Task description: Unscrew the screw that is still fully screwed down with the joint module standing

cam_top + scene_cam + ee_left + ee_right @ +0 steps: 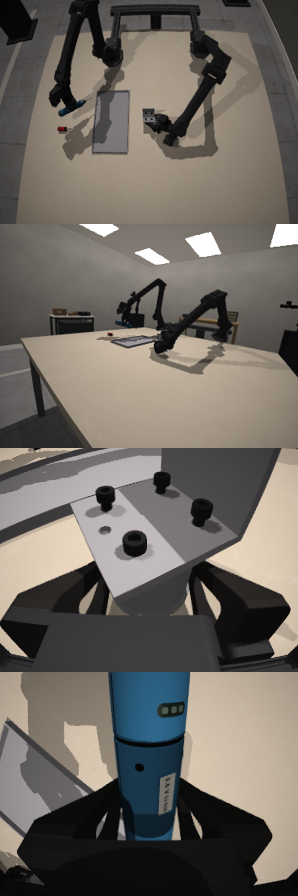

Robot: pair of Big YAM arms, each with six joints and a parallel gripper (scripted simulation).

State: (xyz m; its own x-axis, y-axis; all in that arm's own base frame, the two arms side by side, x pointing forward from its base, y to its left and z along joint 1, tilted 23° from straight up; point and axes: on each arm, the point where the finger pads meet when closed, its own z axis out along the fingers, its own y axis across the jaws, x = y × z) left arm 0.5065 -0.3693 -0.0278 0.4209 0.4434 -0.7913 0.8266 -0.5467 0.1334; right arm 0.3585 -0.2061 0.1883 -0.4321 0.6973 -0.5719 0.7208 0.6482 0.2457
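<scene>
Right now the joint module is 10 mm above my left hand. From my left hand the other things lie so: grey bracket: 50 mm above; flat grey tray: 30 mm behind, 240 mm to the right, 20 mm below; red-handled tool: 550 mm to the right, 10 mm below.
</scene>
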